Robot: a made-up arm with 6 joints. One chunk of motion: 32 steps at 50 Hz.
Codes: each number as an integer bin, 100 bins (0 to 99) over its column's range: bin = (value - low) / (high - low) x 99, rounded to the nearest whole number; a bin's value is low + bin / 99 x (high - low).
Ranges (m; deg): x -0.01..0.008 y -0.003..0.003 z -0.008..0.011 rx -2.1..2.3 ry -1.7..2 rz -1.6..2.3
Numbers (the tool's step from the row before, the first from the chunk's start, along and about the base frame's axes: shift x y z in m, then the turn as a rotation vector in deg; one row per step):
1: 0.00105 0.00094 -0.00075 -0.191 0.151 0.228
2: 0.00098 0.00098 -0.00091 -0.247 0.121 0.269
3: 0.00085 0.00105 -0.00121 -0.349 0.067 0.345
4: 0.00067 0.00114 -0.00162 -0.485 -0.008 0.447
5: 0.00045 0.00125 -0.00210 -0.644 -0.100 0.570
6: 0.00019 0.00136 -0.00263 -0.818 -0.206 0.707
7: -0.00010 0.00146 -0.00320 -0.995 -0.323 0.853
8: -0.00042 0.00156 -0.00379 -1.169 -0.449 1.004
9: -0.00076 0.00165 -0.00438 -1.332 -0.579 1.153
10: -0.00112 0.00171 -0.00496 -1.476 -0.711 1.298
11: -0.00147 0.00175 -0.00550 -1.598 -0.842 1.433
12: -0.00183 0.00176 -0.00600 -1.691 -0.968 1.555
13: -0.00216 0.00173 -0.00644 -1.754 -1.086 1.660
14: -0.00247 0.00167 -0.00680 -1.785 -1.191 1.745
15: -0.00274 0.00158 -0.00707 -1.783 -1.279 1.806
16: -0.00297 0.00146 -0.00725 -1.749 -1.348 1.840
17: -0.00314 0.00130 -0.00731 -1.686 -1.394 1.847
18: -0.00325 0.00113 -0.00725 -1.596 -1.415 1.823
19: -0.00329 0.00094 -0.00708 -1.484 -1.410 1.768
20: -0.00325 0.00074 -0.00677 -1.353 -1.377 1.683
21: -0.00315 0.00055 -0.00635 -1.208 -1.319 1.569
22: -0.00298 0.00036 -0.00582 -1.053 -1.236 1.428
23: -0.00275 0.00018 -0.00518 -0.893 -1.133 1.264
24: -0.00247 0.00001 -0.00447 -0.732 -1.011 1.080
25: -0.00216 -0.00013 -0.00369 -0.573 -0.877 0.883
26: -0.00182 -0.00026 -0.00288 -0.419 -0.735 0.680
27: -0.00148 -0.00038 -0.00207 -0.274 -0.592 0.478
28: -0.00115 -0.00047 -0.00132 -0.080 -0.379 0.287
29: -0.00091 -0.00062 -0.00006 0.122 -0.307 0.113
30: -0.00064 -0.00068 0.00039 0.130 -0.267 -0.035
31: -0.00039 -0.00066 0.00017 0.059 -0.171 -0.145
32: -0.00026 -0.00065 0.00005 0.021 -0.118 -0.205
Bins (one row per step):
1: 61 65 38 43 50 46
2: 60 66 37 42 49 47
3: 60 67 35 39 47 49
4: 59 68 33 36 45 52
5: 57 70 31 33 43 55
6: 56 72 28 29 40 59
7: 54 74 25 25 37 62
8: 53 75 22 21 33 66
9: 51 77 19 17 30 70
10: 49 78 16 14 26 74
11: 47 78 13 11 23 77
12: 45 79 10 9 20 80
13: 43 78 8 8 16 83
14: 41 77 6 7 14 85
15: 40 76 5 7 11 86
16: 39 74 4 8 9 87
17: 38 71 4 9 8 88
18: 37 68 4 11 8 87
19: 37 65 5 14 8 85
20: 37 62 6 17 9 83
21: 38 59 9 20 10 80
22: 39 55 11 24 12 77
23: 40 52 15 27 15 73
24: 41 50 18 31 18 68
25: 43 47 22 34 22 63
26: 45 45 27 38 26 58
27: 47 43 31 41 30 53
28: 49 42 35 45 35 48
29: 50 39 41 50 37 43
30: 51 38 44 50 38 40
31: 53 39 43 49 41 37
32: 54 39 42 48 42 35

